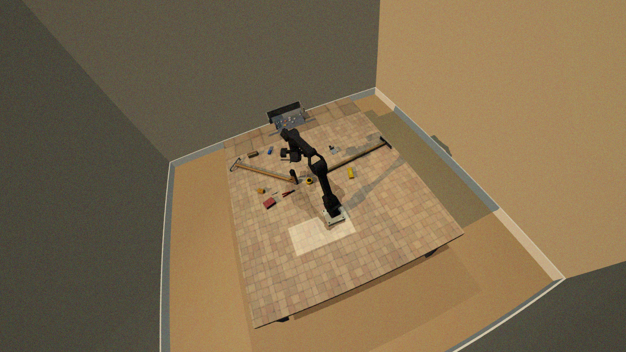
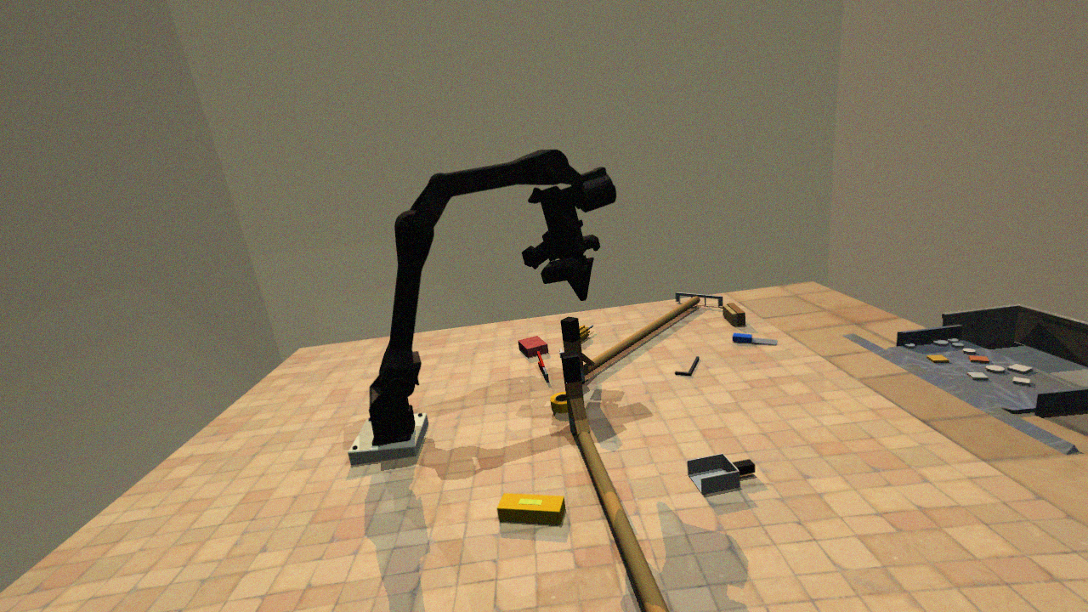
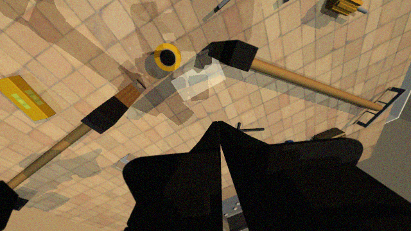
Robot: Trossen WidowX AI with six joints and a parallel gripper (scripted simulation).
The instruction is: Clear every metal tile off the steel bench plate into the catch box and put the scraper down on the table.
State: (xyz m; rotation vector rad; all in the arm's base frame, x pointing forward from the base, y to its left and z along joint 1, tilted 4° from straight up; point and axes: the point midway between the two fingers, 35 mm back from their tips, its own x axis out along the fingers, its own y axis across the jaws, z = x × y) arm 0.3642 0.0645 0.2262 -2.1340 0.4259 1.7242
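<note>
Right now my gripper tip is 70 mm past the yellow tape roll, 30 mm to the left of it and 190 mm above it. The rest, counted from my gripper tip: red screwdriver: 80 mm behind, 140 mm to the left, 190 mm below; hex key: 210 mm ahead, 30 mm to the left, 200 mm below; red block: 90 mm behind, 290 mm to the left, 190 mm below.
</note>
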